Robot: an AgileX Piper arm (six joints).
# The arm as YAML. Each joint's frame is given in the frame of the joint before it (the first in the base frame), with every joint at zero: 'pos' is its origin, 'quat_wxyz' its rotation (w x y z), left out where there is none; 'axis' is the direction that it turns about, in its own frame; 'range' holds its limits. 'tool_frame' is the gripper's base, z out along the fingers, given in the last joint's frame.
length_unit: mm
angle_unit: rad
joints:
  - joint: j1
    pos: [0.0, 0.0, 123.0]
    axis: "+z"
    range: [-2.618, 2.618]
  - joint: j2
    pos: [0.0, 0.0, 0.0]
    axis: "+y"
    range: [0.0, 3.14]
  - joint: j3
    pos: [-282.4, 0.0, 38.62]
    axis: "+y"
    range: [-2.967, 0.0]
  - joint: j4
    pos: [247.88, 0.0, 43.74]
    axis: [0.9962, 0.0, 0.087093]
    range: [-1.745, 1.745]
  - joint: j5
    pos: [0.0, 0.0, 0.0]
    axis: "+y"
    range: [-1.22, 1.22]
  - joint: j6
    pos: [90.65, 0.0, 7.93]
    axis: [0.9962, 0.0, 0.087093]
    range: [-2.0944, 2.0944]
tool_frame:
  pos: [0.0, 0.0, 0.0]
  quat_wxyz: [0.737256, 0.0, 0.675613, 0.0]
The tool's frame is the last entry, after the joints.
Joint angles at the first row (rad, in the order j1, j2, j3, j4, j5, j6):
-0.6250, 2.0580, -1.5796, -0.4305, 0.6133, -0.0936
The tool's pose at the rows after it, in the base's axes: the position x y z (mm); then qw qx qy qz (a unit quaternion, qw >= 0):
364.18 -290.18 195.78 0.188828 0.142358 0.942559 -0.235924
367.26 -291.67 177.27 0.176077 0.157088 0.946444 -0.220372
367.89 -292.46 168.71 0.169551 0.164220 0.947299 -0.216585
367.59 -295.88 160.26 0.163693 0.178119 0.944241 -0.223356
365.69 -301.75 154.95 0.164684 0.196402 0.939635 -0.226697
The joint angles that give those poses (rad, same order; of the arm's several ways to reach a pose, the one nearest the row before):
-0.6270, 2.1063, -1.6248, -0.4010, 0.6436, -0.0701
-0.6270, 2.1494, -1.6322, -0.3864, 0.6487, -0.0470
-0.6270, 2.1678, -1.6322, -0.3917, 0.6488, -0.0268
-0.6289, 2.1885, -1.6330, -0.4355, 0.6438, 0.0339
-0.6396, 2.2037, -1.6368, -0.4586, 0.6338, 0.0818

